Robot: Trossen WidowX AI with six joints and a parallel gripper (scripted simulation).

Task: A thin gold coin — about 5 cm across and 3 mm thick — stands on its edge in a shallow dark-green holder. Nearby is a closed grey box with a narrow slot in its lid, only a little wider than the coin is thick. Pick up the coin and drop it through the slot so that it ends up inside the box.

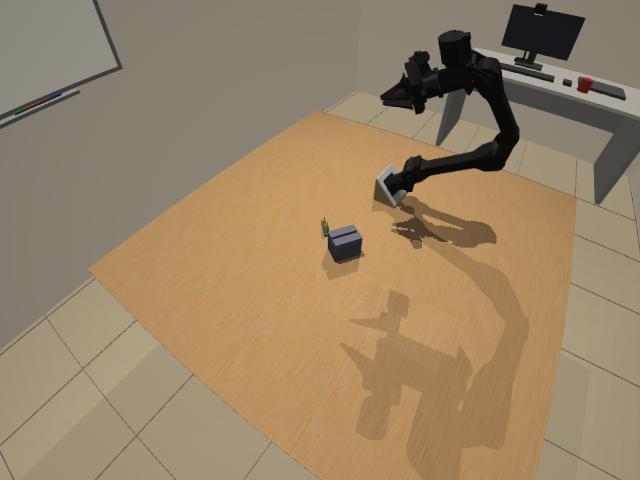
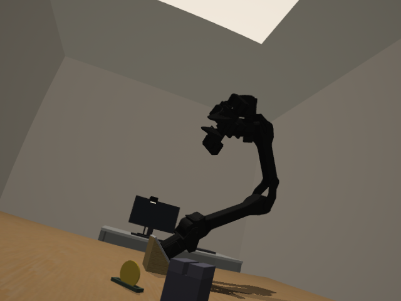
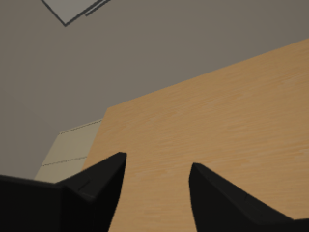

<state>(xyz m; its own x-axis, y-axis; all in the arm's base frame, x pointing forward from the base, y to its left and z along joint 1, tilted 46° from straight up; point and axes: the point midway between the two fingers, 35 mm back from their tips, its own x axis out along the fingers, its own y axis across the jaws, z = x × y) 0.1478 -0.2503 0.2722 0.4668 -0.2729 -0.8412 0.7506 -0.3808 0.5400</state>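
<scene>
Right now my gripper tip is 120 mm short of the gold coin, 90 mm to the left of it and 390 mm above it.
</scene>
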